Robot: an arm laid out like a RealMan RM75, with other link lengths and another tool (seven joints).
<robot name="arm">
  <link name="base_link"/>
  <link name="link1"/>
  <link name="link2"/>
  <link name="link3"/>
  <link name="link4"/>
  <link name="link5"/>
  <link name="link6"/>
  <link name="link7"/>
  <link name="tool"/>
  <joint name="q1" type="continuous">
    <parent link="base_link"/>
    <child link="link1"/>
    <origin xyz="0 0 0.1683" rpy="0 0 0"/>
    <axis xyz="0 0 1"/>
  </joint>
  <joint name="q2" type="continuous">
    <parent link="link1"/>
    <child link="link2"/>
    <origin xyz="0 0 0" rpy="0 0 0"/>
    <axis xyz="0 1 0"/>
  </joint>
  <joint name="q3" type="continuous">
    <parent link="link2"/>
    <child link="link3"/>
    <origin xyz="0 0 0.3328" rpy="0 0 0"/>
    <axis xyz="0 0 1"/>
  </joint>
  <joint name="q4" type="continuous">
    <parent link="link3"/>
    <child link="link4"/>
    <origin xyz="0 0 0" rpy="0 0 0"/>
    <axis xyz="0 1 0"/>
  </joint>
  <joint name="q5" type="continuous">
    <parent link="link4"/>
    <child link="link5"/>
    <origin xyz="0 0 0.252" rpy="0 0 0"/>
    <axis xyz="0 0 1"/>
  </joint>
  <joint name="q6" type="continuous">
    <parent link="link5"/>
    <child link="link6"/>
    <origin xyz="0 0 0" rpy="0 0 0"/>
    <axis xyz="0 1 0"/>
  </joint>
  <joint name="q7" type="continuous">
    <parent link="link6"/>
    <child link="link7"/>
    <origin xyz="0 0 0.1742" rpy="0 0 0"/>
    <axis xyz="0 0 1"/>
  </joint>
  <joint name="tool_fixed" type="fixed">
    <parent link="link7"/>
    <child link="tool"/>
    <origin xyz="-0.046 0.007 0.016" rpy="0 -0.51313 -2.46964"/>
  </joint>
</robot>
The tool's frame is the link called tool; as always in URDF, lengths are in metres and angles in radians. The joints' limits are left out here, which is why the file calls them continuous.
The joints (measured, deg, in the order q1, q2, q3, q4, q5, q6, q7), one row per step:
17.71, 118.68, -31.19, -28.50, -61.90, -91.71, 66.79
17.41, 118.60, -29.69, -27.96, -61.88, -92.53, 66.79
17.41, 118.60, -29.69, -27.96, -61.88, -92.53, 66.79
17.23, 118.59, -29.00, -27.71, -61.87, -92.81, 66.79
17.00, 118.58, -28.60, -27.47, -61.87, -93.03, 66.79
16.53, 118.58, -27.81, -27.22, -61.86, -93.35, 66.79
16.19, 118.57, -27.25, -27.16, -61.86, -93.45, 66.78
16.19, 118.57, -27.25, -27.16, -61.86, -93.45, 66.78
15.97, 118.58, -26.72, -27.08, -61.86, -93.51, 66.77
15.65, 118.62, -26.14, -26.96, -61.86, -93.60, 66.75
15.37, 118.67, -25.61, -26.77, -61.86, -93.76, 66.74
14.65, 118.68, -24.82, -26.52, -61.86, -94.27, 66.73
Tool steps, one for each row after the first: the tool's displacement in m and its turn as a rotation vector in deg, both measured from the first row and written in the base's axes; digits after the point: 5 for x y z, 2 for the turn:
0.00508, -0.00576, 0.00436, 1.09, 0.74, -0.44
0.00508, -0.00576, 0.00436, 1.09, 0.74, -0.44
0.00784, -0.00854, 0.00610, 1.58, 1.11, -0.78
0.01030, -0.01116, 0.00678, 1.82, 1.38, -1.09
0.01490, -0.01616, 0.00875, 2.41, 1.77, -1.72
0.01822, -0.01948, 0.01058, 2.88, 1.93, -2.25
0.01822, -0.01948, 0.01058, 2.88, 1.93, -2.25
0.02083, -0.02192, 0.01205, 3.30, 2.12, -2.69
0.02409, -0.02524, 0.01330, 3.75, 2.36, -3.25
0.02693, -0.02843, 0.01404, 4.12, 2.67, -3.70
0.03220, -0.03585, 0.01581, 4.75, 3.02, -4.39

